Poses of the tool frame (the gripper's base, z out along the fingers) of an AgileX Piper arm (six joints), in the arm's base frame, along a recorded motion.
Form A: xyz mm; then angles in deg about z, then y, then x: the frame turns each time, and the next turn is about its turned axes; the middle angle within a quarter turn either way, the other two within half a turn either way.
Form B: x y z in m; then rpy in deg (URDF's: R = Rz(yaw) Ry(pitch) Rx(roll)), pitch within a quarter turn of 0, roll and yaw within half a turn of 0. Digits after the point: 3 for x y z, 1 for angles.
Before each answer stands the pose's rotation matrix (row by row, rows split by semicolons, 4 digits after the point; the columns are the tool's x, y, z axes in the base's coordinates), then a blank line. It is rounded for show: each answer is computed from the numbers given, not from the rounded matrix.
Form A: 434 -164 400 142.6 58.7 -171.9
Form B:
-0.4127 0.6970 0.5864; 0.3155 0.7134 -0.6257; -0.8545 -0.0732 -0.5143

0.434 -0.164 0.400 -171.9 58.7 142.6
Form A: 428 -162 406 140.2 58.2 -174.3
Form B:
-0.4049 0.7018 0.5862; 0.3373 0.7105 -0.6176; -0.8499 -0.0523 -0.5244

0.428 -0.162 0.406 -174.3 58.2 140.2
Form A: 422 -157 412 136.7 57.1 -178.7
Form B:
-0.3953 0.6995 0.5953; 0.3725 0.7145 -0.5922; -0.8396 -0.0123 -0.5430

0.422 -0.157 0.412 -178.7 57.1 136.7
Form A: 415 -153 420 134.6 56.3 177.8
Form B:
-0.3896 0.6891 0.6111; 0.3951 0.7244 -0.5650; -0.8320 0.0213 -0.5544

0.415 -0.153 0.420 177.8 56.3 134.6
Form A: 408 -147 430 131.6 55.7 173.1
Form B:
-0.3741 0.6765 0.6343; 0.4214 0.7333 -0.5335; -0.8261 0.0677 -0.5594

0.408 -0.147 0.430 173.1 55.7 131.6
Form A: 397 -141 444 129.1 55.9 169.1
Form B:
-0.3536 0.6633 0.6596; 0.4351 0.7408 -0.5118; -0.8281 0.1060 -0.5505

0.397 -0.141 0.444 169.1 55.9 129.1
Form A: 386 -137 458 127.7 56.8 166.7
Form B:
-0.3348 0.6523 0.6800; 0.4332 0.7474 -0.5036; -0.8368 0.1260 -0.5329

0.386 -0.137 0.458 166.7 56.8 127.7
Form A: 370 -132 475 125.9 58.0 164.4
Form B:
-0.3107 0.6465 0.6968; 0.4293 0.7495 -0.5040; -0.8480 0.1425 -0.5104

0.370 -0.132 0.475 164.4 58.0 125.9
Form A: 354 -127 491 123.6 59.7 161.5
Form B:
-0.2792 0.6383 0.7174; 0.4202 0.7530 -0.5064; -0.8634 0.1601 -0.4785

0.354 -0.127 0.491 161.5 59.7 123.6
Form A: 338 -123 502 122.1 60.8 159.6
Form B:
-0.2592 0.6323 0.7301; 0.4133 0.7558 -0.5079; -0.8729 0.1701 -0.4573

0.338 -0.123 0.502 159.6 60.8 122.1
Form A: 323 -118 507 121.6 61.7 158.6
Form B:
-0.2484 0.6247 0.7403; 0.4038 0.7615 -0.5070; -0.8805 0.1730 -0.4414

0.323 -0.118 0.507 158.6 61.7 121.6
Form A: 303 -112 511 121.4 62.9 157.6
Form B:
-0.2373 0.6124 0.7541; 0.3888 0.7713 -0.5040; -0.8902 0.1736 -0.4212

0.303 -0.112 0.511 157.6 62.9 121.4
